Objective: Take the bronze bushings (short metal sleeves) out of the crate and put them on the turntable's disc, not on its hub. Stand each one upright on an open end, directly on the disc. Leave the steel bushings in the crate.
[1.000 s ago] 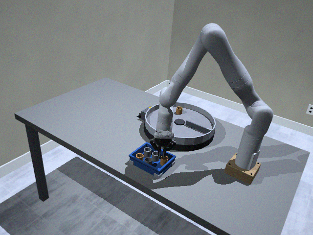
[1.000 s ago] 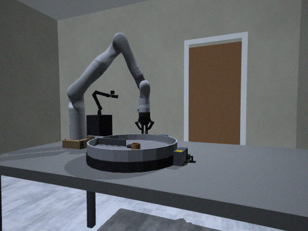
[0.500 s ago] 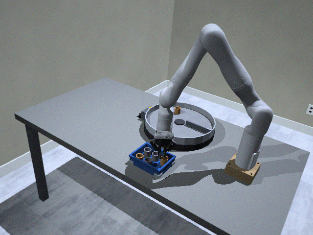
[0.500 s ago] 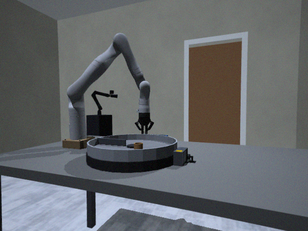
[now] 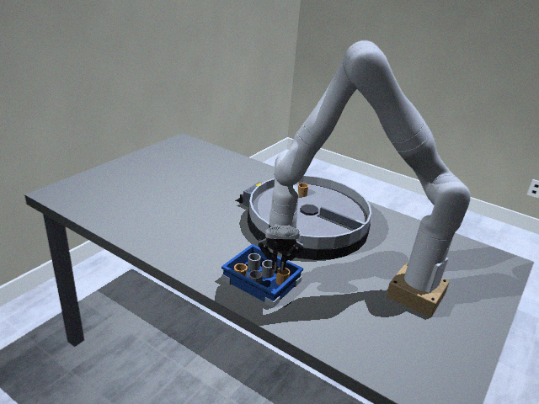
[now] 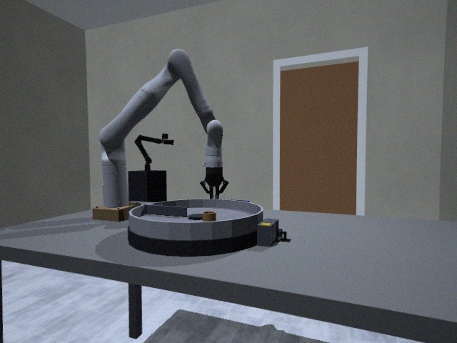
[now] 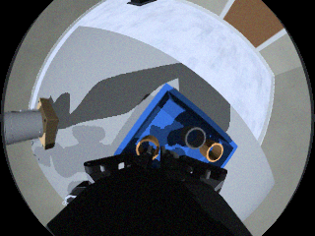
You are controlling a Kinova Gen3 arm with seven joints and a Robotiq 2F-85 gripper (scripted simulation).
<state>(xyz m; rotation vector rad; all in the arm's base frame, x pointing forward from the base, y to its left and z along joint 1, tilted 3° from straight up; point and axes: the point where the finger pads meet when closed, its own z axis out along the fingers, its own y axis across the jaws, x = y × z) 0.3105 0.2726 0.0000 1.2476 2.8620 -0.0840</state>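
The turntable disc lies 32 cm to the right of my hand, 15 cm ahead of it and 1 cm below it.
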